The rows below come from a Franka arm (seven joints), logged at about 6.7 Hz.
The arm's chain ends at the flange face. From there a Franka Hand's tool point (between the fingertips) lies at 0.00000 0.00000 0.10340 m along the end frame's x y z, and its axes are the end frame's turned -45 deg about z.
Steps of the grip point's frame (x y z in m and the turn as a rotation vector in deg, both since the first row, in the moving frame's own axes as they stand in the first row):
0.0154 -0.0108 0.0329 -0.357 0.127 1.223
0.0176 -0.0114 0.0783 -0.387 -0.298 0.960
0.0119 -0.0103 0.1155 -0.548 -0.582 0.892
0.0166 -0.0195 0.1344 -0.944 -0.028 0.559
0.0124 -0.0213 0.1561 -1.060 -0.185 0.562
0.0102 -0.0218 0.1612 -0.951 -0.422 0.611
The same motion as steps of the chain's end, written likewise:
0.0026 -0.0188 0.0329 -0.163 0.342 1.223
0.0043 -0.0214 0.0783 -0.484 0.063 0.960
0.0012 -0.0171 0.1155 -0.799 -0.024 0.892
-0.0032 -0.0268 0.1344 -0.687 0.648 0.559
-0.0074 -0.0254 0.1561 -0.880 0.619 0.562
-0.0089 -0.0244 0.1612 -0.971 0.374 0.611

